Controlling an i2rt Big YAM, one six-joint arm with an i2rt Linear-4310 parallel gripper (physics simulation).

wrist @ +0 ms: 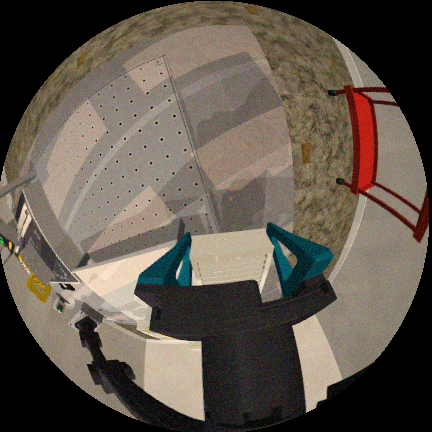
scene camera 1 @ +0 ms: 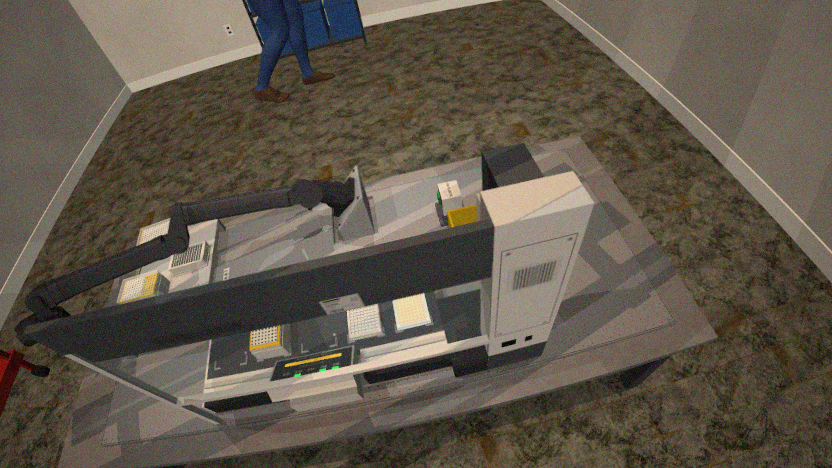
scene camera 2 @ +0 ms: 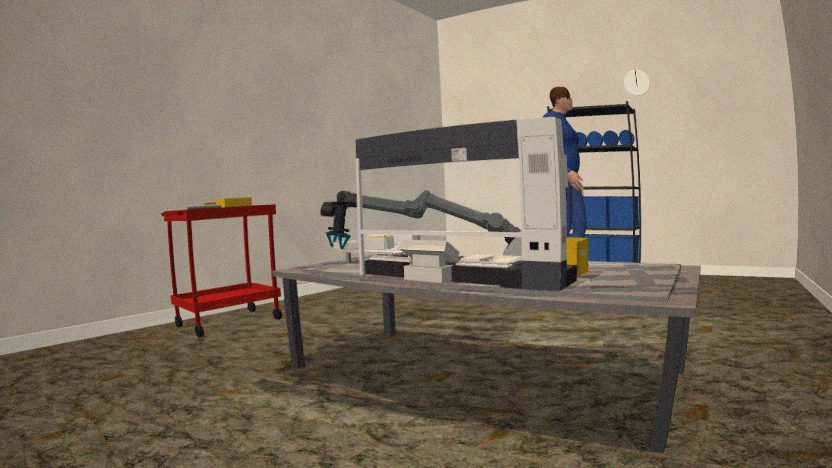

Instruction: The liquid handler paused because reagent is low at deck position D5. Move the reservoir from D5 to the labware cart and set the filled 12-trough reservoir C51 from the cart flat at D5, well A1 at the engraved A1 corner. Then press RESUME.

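Frame: origin at the arm's base, x ahead, y left, z up, level; metres.
Seen in the pictures: gripper, fingertip midpoint: (wrist: 229, 231) (scene camera 2: 336, 248); arm's base, origin of the base link: (wrist: 85, 324) (scene camera 1: 345, 197) (scene camera 2: 517, 240).
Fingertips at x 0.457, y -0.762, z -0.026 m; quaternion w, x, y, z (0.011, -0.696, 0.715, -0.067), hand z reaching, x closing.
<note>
Offsets run from my fingertips to a thing's top centre. "spot": to the spot under its first point. Level surfaces: height alone.
My gripper (scene camera 2: 337, 240) (wrist: 229, 231) is shut on a pale, ribbed trough reservoir {dx -0.069, dy +0.005, dz +0.028 m} (wrist: 231, 252), seen between the teal fingers in the wrist view. In scene camera 2 the gripper points down outside the left end of the liquid handler, above table height; the reservoir cannot be made out there. In scene camera 1 the fingers are hidden. Another white reservoir with dark slots {dx -0.319, dy +0.224, dz +0.018 m} (scene camera 1: 189, 256) stands on the pale raised surface {dz -0.014 m} (scene camera 1: 204, 229) at the left. The handler's deck (scene camera 1: 232, 349) has bracket-marked positions; D5 cannot be read. The control screen (scene camera 1: 313, 363) shows a yellow bar and green marks; RESUME is not legible.
The dark gantry beam {spot: dx +0.140, dy +0.820, dz +0.452 m} (scene camera 1: 279, 291) (scene camera 2: 436, 142) spans the deck. A yellow-edged tip rack (scene camera 1: 265, 337) and two pale plates (scene camera 1: 364, 321) (scene camera 1: 411, 310) stand on the deck. A yellow-white rack {dx -0.191, dy +0.108, dz +0.057 m} (scene camera 1: 139, 287) stands at the left. A red cart (scene camera 2: 226, 296) (wrist: 366, 145) stands beyond the table.
</note>
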